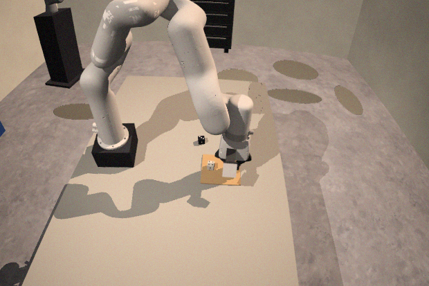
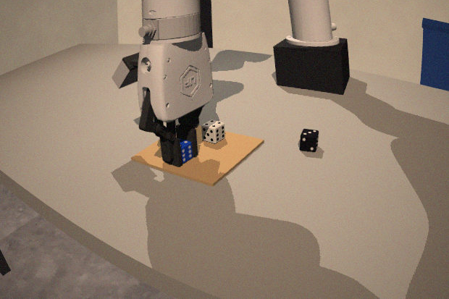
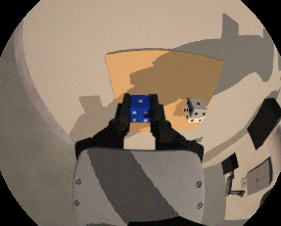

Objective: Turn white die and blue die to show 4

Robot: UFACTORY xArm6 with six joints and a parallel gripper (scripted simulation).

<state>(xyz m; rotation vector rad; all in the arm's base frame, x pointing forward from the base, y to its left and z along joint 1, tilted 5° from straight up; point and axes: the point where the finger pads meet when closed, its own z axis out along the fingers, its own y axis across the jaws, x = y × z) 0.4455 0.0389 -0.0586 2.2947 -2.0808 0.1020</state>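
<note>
My hand is 10 mm above the blue die. Round my hand: white die (70 mm behind, 10 mm to the right, 10 mm below); then orange mat (40 mm behind, 20 mm below); then black die (140 mm behind, 120 mm to the left, 10 mm below).
</note>
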